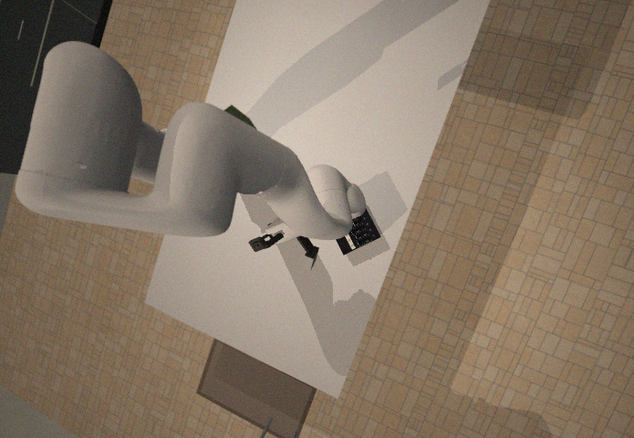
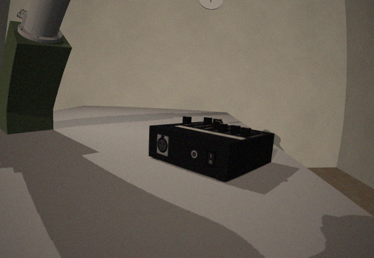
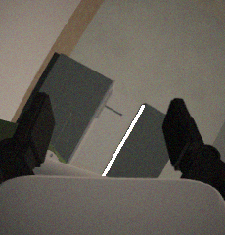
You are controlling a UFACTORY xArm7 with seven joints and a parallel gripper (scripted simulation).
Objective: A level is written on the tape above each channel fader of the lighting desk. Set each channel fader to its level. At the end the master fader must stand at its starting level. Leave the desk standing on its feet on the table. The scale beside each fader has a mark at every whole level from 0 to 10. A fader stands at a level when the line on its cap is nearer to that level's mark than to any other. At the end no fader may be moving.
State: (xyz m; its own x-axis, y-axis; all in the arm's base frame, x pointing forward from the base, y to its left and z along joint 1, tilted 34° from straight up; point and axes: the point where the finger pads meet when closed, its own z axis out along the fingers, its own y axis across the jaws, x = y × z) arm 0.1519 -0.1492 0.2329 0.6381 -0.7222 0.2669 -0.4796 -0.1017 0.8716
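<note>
Right now the master fader cap is 17 cm ahead of my hand, 11 cm to the left of it and 27 cm below it.
</note>
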